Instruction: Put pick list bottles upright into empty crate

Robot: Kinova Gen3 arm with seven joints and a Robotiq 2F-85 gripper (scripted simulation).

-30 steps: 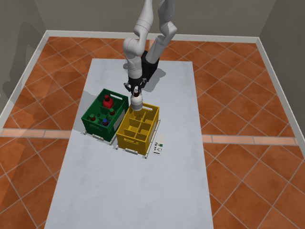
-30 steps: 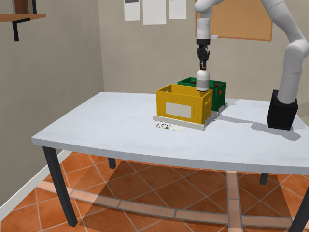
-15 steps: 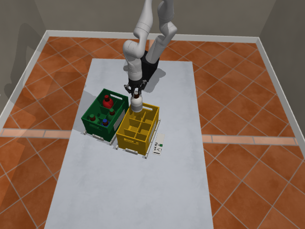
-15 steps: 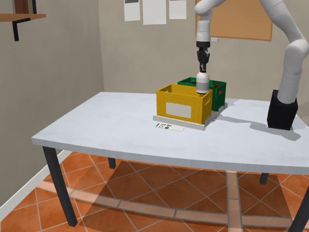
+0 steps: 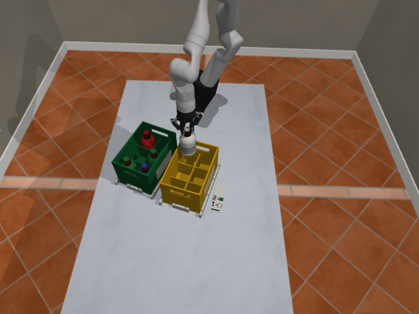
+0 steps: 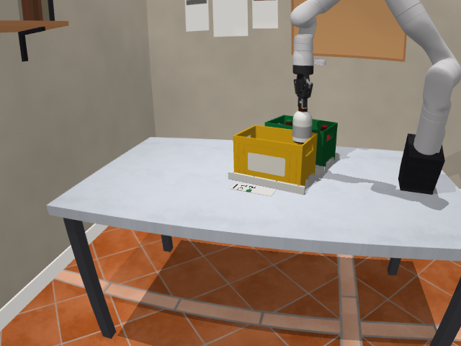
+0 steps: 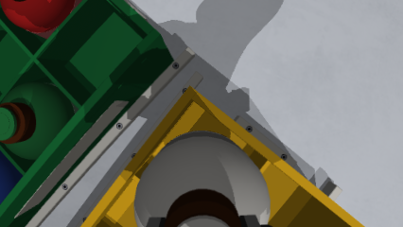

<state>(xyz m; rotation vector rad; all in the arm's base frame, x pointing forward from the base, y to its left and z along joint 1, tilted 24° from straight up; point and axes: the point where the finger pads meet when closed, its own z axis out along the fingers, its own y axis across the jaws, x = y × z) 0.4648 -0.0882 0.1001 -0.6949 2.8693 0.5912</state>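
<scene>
Right now the white-label bottle is 7 cm below my hand. The rest, counted from my hand: green crate (2 cm ahead, 20 cm to the right, 21 cm below); then blue-label bottle (12 cm ahead, 18 cm to the right, 21 cm below); then yellow crate (9 cm ahead, 2 cm to the left, 21 cm below).
</scene>
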